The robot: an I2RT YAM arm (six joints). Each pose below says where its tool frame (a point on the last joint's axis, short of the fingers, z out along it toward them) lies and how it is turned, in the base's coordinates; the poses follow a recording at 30 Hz.
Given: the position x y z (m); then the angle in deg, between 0 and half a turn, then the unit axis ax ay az.
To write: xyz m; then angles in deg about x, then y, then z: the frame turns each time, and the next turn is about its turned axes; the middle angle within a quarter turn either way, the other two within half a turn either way. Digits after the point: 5 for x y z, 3 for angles.
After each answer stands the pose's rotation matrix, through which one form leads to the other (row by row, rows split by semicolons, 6 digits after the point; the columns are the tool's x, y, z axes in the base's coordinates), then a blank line. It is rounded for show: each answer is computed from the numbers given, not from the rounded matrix.
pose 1, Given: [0.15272 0.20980 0.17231 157.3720 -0.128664 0.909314 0.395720]
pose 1, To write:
[0.15272 0.20980 0.17231 -129.987 14.593 157.057]
-0.891188 -0.377238 0.251945; -0.072734 0.667031 0.741471; -0.447766 0.642465 -0.621888

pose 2, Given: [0.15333 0.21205 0.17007 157.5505 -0.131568 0.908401 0.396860]
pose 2, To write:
[0.15333 0.21205 0.17007 -129.860 14.266 156.817]
-0.890908 -0.381524 0.246419; -0.078427 0.663632 0.743937; -0.447361 0.643453 -0.621157

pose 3, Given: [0.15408 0.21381 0.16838 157.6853 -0.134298 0.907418 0.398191]
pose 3, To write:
[0.15408 0.21381 0.16838 -129.702 13.981 156.574]
-0.890391 -0.385793 0.241593; -0.083412 0.660040 0.746585; -0.447489 0.644601 -0.619874

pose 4, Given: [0.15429 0.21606 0.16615 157.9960 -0.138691 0.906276 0.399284]
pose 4, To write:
[0.15429 0.21606 0.16615 -129.601 13.464 156.240]
-0.890088 -0.391829 0.232835; -0.092629 0.655688 0.749328; -0.446276 0.645401 -0.619915

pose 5, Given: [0.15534 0.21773 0.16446 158.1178 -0.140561 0.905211 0.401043]
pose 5, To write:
[0.15534 0.21773 0.16446 -129.397 13.220 156.076]
-0.889861 -0.394776 0.228691; -0.095839 0.651826 0.752289; -0.446052 0.647515 -0.617869

